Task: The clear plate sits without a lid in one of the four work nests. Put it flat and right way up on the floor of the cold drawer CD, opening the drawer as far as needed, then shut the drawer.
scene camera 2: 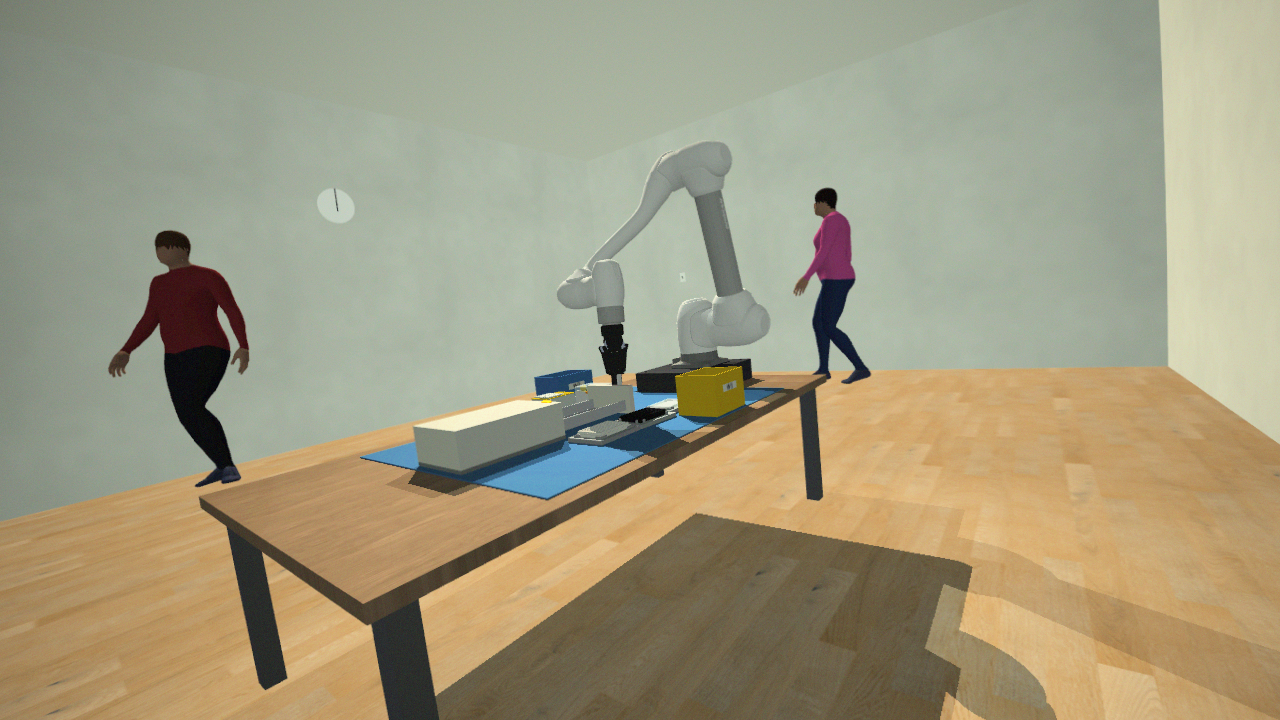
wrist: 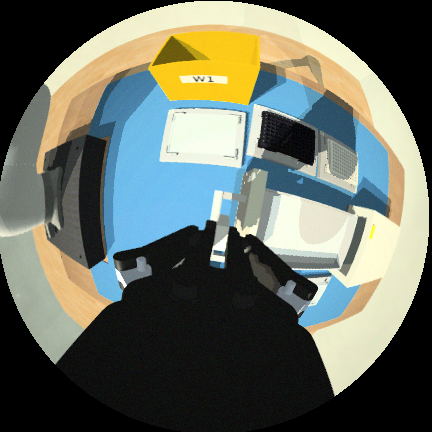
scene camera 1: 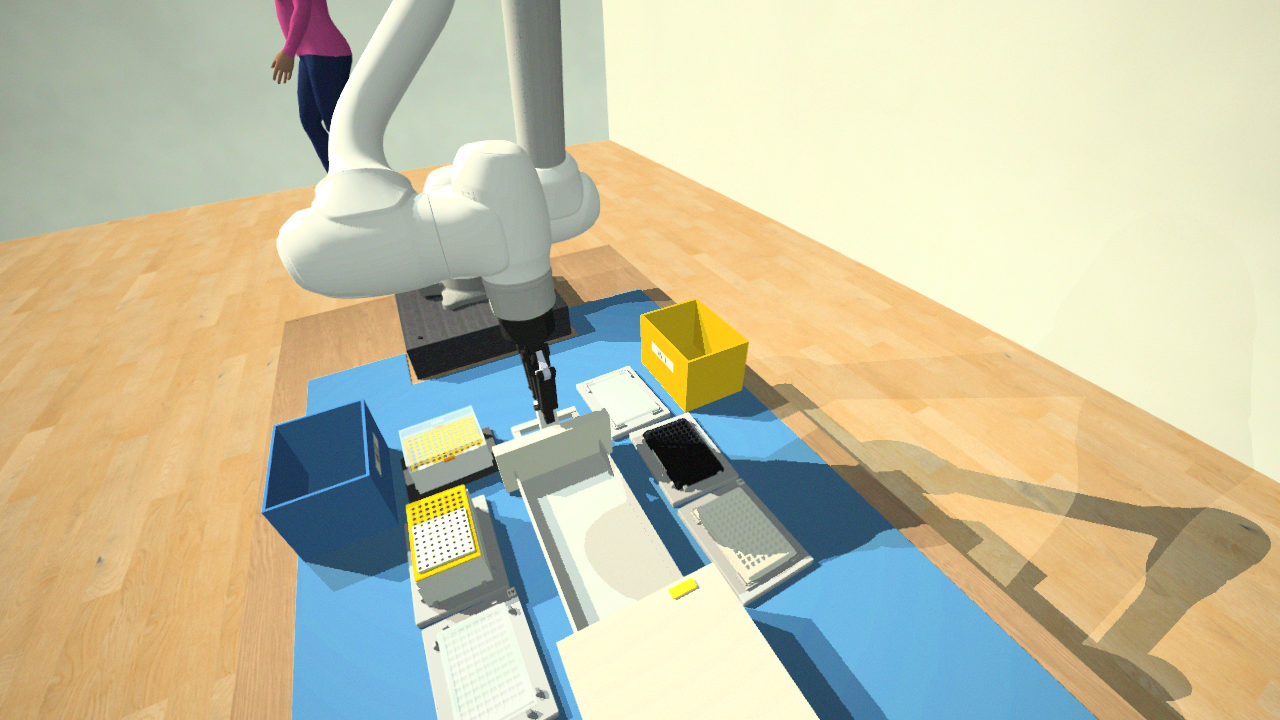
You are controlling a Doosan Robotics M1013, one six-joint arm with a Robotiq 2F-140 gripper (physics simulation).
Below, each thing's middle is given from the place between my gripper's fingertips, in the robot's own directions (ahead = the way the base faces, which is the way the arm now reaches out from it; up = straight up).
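My gripper is 40 mm above the black plate [scene camera 1: 686, 459], 110 mm short of it and 190 mm to the right of it. I also see the white plate [scene camera 1: 752, 544], which is 40 mm below my hand, 280 mm ahead of it and 190 mm to the left of it. The yellow-and-white tip rack [scene camera 1: 448, 553], meanwhile, is 10 mm below my hand, 120 mm ahead of it and 190 mm to the right of it.
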